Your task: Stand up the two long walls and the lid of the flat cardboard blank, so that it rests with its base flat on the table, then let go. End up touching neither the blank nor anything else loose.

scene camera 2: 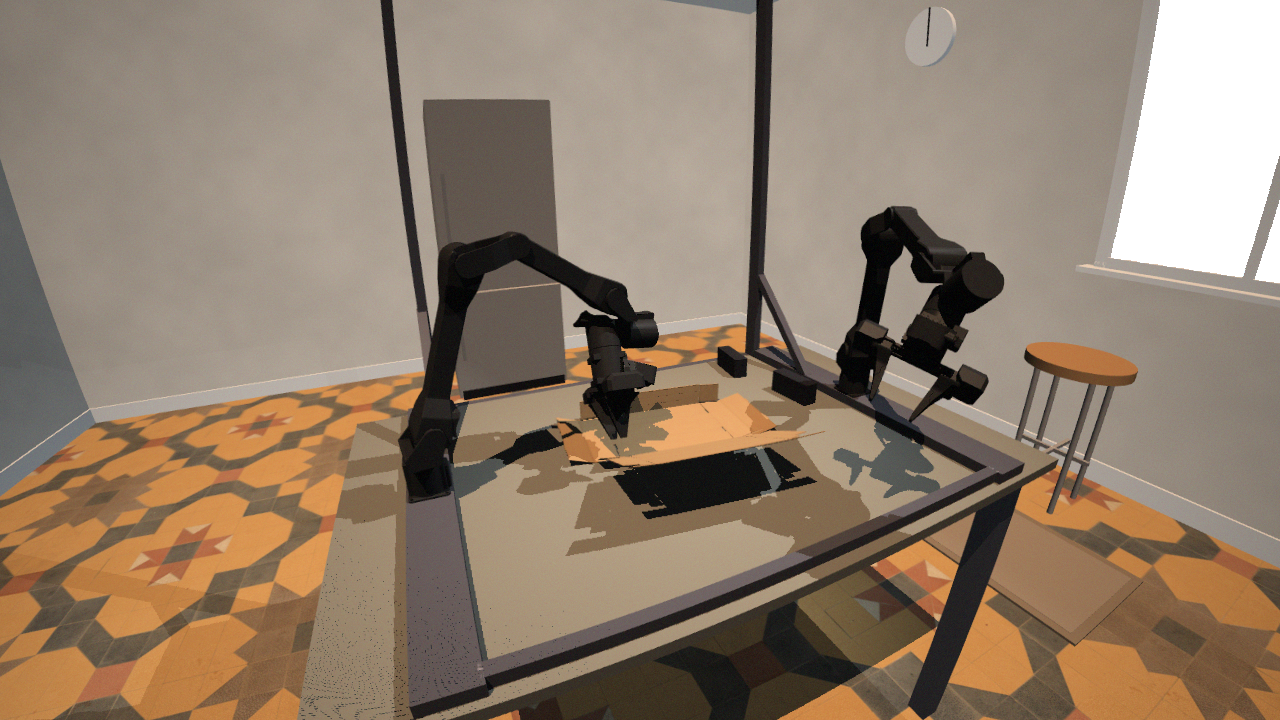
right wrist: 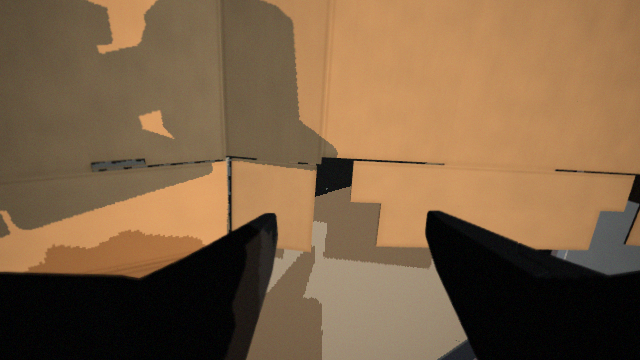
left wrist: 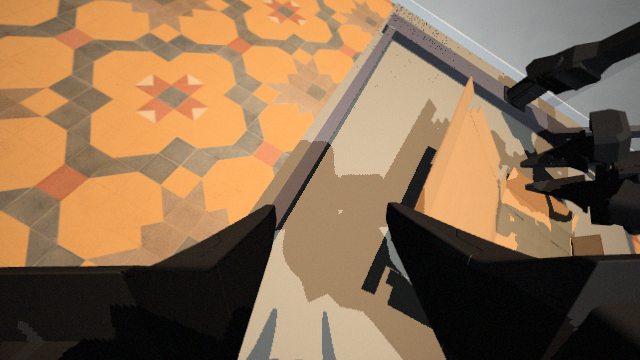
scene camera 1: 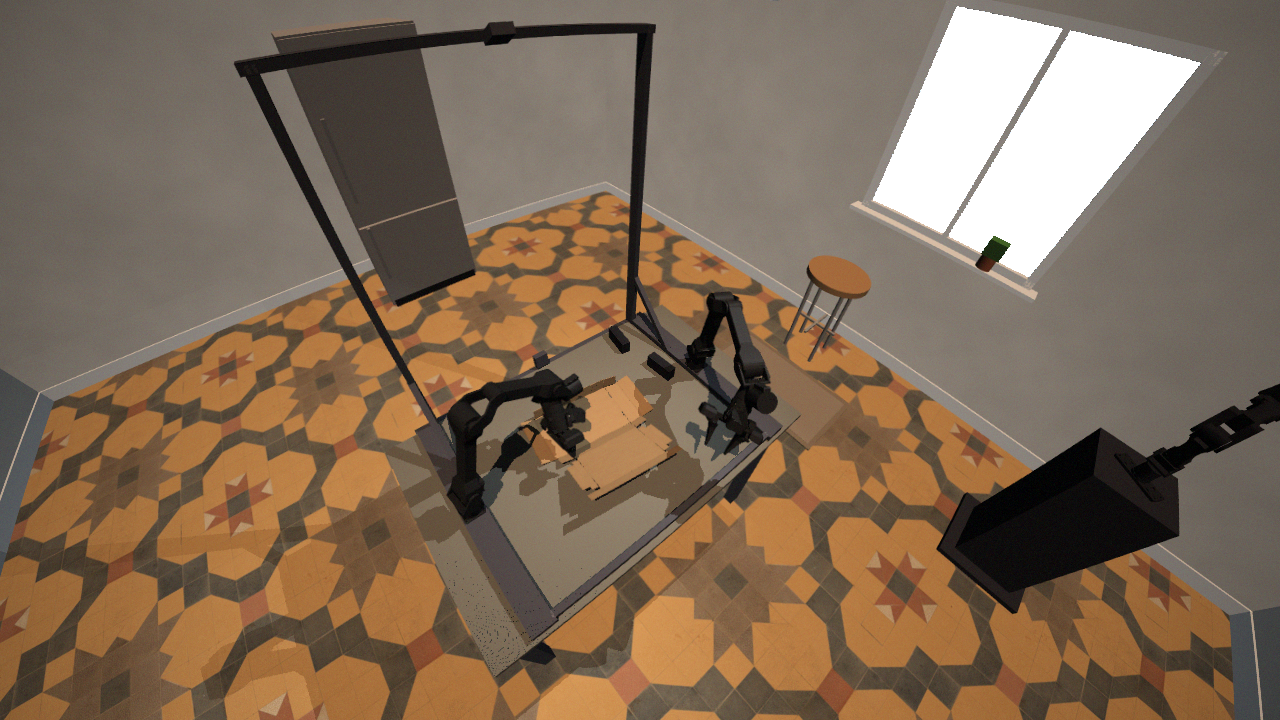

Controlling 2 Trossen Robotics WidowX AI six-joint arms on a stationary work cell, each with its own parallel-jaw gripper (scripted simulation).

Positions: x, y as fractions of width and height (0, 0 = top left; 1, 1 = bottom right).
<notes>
In view: the left gripper (scene camera 2: 0.69, 0.57) and the right gripper (scene camera 2: 0.48, 0.61).
The left gripper is seen too in the left wrist view (left wrist: 0.52, 0.59). The right gripper is seen too in the right wrist view (right wrist: 0.55, 0.62), in the left wrist view (left wrist: 0.82, 0.49) and in scene camera 1 (scene camera 1: 0.44, 0.63).
</notes>
